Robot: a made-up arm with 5 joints.
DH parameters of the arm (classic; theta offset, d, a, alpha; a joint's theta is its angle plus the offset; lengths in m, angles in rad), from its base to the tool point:
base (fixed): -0.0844 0 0.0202 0
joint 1: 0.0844 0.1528 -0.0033 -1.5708
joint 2: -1.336 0 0.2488 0
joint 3: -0.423 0 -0.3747 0
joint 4: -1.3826 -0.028 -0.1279 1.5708
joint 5: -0.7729 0 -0.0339 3.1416
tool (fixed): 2.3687 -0.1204 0 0
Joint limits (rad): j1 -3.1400..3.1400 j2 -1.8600..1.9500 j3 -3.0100..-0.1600 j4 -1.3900..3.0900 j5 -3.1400..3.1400
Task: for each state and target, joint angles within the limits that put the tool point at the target. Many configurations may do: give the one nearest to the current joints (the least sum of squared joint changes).
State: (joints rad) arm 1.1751 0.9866 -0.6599 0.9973 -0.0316
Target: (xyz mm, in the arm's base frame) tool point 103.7 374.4 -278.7
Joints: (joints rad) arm 1.3624 0.8741 -1.0309 0.8540 -0.0154
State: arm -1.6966 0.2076 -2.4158 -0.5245 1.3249
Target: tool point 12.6 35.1 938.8
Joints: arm -2.1680 -0.1847 -2.5723 -0.0215 0.7411
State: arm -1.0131 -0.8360 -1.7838 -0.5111 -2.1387
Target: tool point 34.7 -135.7 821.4
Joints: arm -1.2929 -0.5675 -1.6714 -0.4226 -2.2133
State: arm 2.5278 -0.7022 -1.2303 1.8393 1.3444
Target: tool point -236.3 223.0 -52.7
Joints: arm 2.5547 0.0855 -0.7563 1.6931 1.3019
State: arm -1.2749 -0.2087 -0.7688 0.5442 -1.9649
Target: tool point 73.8 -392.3 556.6
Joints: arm -1.3963 -0.6545 -1.0594 0.4572 -1.9732
